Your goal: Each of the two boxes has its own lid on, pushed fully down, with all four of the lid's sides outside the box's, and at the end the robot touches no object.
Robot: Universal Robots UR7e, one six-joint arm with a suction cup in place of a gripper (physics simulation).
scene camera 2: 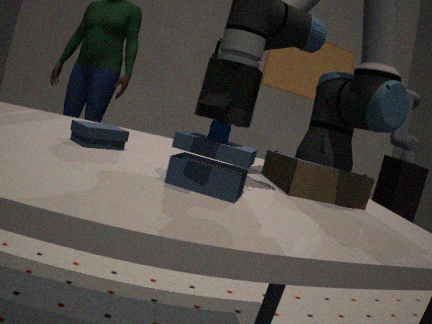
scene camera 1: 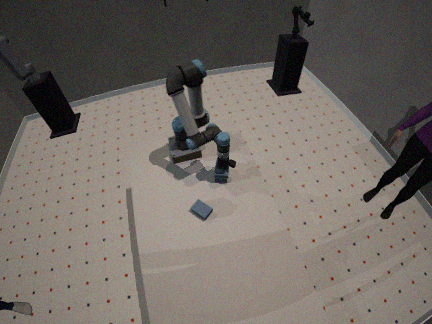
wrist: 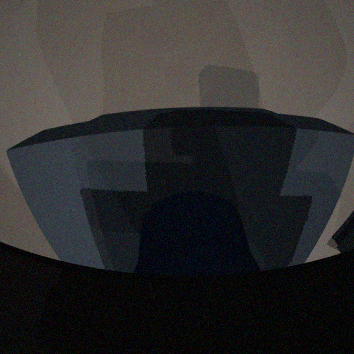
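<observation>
My suction gripper holds a blue-grey lid by its top. The lid hangs roughly level, apart from the open blue-grey box, and looks higher and partly behind it in scene camera 2. A light strip shows between them. The box stands upright on the table; the wrist view does not show it, as the lid covers the area below. The second box stands apart with its lid on top, the lid's sides overhanging it; whether it is fully down is hard to tell.
The robot's brown base block stands close to the open box. The white table has its grey edge toward scene camera 2. A person in green stands behind the table. Dark pedestals stand farther off.
</observation>
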